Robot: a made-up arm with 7 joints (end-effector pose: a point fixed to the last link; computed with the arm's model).
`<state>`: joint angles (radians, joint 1 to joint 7).
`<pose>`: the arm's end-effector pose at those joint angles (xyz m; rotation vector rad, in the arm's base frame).
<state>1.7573 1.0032 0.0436 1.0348 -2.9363 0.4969 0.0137</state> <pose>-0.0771 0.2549 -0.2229 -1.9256 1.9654 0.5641</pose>
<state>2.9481 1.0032 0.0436 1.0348 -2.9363 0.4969 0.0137</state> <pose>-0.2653 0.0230 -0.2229 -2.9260 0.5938 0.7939</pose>
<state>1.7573 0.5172 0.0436 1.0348 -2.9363 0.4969 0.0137</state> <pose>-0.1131 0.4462 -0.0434 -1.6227 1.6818 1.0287</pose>
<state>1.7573 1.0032 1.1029 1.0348 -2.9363 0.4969 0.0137</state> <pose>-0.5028 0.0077 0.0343 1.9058 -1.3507 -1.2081</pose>
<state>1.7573 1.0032 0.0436 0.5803 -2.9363 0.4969 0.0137</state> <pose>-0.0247 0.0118 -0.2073 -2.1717 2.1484 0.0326</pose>
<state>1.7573 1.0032 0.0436 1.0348 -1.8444 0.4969 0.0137</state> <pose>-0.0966 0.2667 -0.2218 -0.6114 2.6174 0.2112</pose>
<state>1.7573 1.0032 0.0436 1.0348 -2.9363 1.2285 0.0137</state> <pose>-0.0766 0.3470 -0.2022 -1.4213 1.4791 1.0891</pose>
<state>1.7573 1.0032 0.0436 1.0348 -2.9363 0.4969 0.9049</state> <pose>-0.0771 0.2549 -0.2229 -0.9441 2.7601 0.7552</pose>
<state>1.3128 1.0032 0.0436 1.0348 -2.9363 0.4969 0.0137</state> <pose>0.0401 0.2633 -0.2229 -1.4143 2.2917 0.4367</pose>
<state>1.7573 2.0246 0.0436 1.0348 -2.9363 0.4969 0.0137</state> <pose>0.0227 -0.2736 -0.2183 2.0113 -1.9960 0.6436</pose>
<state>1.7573 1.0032 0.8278 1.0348 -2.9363 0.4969 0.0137</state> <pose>-0.4319 0.0892 -0.0708 2.0546 -1.6210 -1.1224</pose>
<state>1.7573 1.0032 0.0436 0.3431 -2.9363 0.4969 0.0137</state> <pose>0.0022 -0.1052 -0.1554 2.2109 -2.1526 0.2726</pose>
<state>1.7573 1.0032 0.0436 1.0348 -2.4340 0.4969 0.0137</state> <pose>-0.0877 0.2576 -0.2224 -1.3546 2.3482 0.4123</pose>
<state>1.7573 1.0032 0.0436 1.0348 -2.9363 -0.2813 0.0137</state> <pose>-0.0745 0.1687 -0.1721 2.0628 -2.0703 0.2264</pose>
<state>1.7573 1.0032 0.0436 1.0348 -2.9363 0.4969 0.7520</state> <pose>-0.0771 0.2549 -0.2229 -1.1392 2.6499 0.7299</pose>
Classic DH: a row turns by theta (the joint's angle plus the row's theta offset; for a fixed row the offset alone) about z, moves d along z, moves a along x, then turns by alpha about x. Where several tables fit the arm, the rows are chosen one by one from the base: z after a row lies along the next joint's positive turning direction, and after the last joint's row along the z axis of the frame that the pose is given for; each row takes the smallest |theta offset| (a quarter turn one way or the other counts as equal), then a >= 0, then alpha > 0; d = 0 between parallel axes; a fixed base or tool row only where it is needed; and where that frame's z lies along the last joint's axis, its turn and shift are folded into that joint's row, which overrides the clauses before.
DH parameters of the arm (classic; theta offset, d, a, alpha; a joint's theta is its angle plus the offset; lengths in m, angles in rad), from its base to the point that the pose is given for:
joint 1: 0 0.2594 0 -1.5708
joint 2: 0 0 0 1.5708
joint 3: 0 0.1811 0.0412 1.5708
joint 4: 0 0 0.0946 1.5708
joint 5: 0 0.418 0 1.5708
joint 6: 0 0 0.0814 -1.5708
joint 7: 0 0.1039 0 0

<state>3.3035 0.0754 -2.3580 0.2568 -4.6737 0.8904 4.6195</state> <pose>0.1592 0.2422 -0.0500 -1.8887 -1.2305 0.0840</pose>
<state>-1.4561 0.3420 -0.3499 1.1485 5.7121 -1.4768 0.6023</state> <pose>-0.0376 -0.4820 0.3139 1.1007 -0.6289 1.8781</pose>
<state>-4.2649 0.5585 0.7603 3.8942 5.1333 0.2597 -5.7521</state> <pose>0.2329 0.0915 0.8552 -0.6535 0.1807 -1.0274</pose>
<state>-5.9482 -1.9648 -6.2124 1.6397 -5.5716 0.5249 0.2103</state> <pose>-0.5053 -0.1451 0.6699 -0.0692 -0.4706 -1.9584</pose>
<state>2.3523 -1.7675 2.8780 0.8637 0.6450 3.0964 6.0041</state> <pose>-0.0656 0.0262 -0.0364 0.9079 0.3741 1.2702</pose>
